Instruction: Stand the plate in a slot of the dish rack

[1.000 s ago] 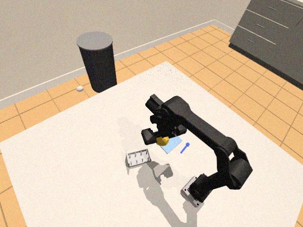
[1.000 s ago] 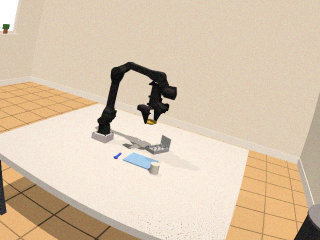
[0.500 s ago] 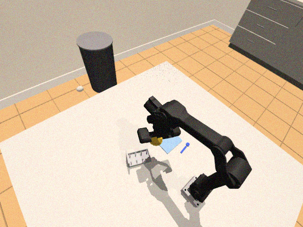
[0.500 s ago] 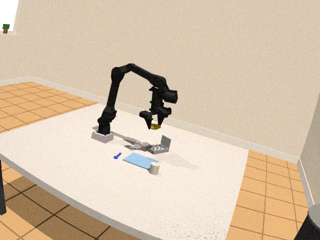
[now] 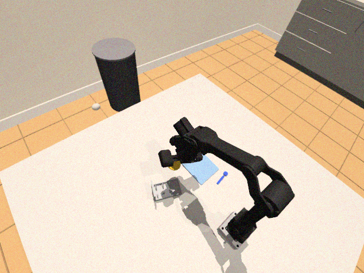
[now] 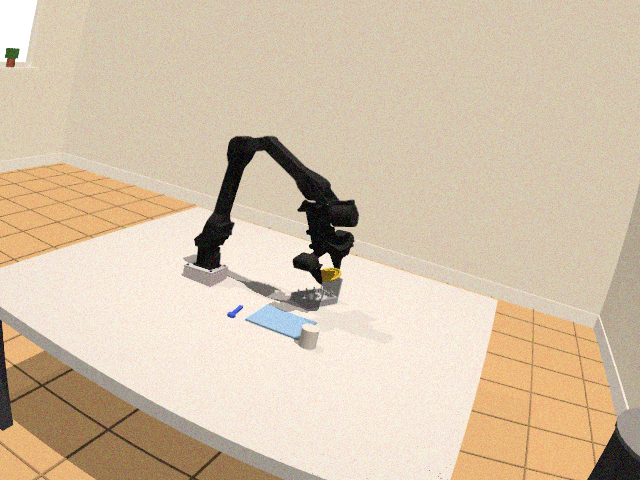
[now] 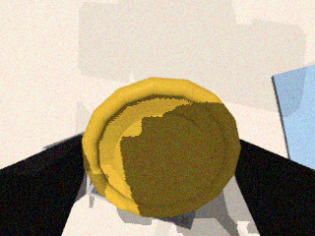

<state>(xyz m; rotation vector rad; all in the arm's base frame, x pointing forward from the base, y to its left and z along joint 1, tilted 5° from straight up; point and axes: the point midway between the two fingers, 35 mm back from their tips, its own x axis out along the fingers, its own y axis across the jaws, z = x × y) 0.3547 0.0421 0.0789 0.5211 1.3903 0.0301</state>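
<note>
Right now my gripper tip is 90 mm above the grey dish rack, 70 mm to the right of it and 50 mm past it. From my gripper tip the other things lie so: white cup: 210 mm to the right, 90 mm below, 50 mm ahead; then yellow plate: 10 mm above; then light blue mat: 140 mm to the right, 110 mm below, 50 mm behind.
</note>
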